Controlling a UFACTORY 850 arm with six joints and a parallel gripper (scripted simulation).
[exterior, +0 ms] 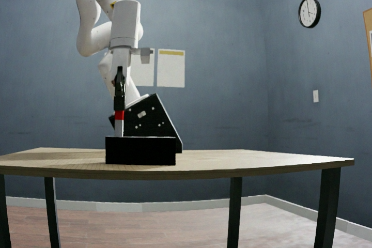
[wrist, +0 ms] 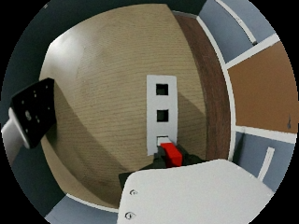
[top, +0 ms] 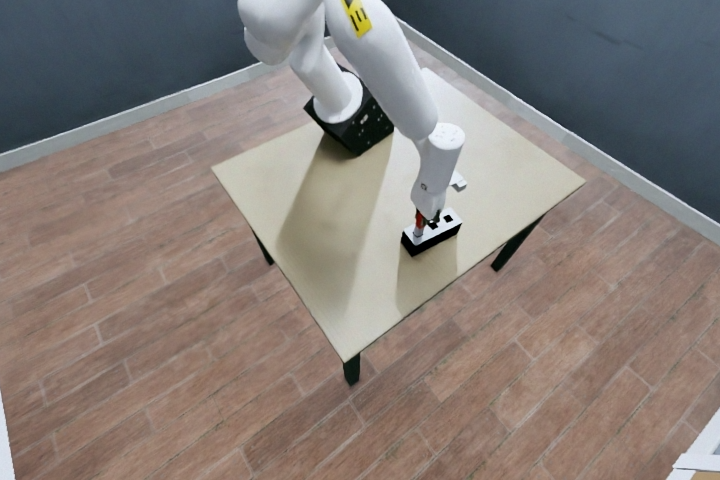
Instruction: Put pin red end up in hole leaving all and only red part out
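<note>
The pin is 1 cm below my hand. The rest, counted from my hand: black block 13 cm below, 6 cm to the left, 2 cm ahead.
</note>
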